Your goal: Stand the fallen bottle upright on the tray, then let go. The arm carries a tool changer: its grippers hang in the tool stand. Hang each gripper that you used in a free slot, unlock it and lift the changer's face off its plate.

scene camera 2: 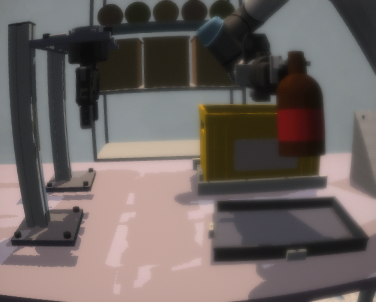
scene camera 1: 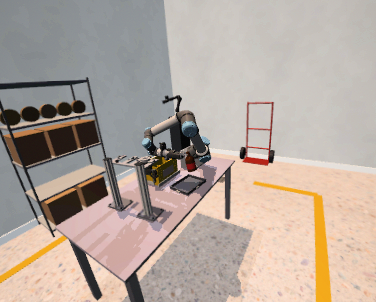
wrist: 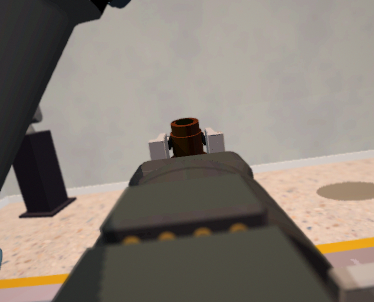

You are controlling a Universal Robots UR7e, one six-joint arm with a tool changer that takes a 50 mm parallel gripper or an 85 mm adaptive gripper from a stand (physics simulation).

A brown bottle (scene camera 2: 300,110) is 0.49 m from the lens.
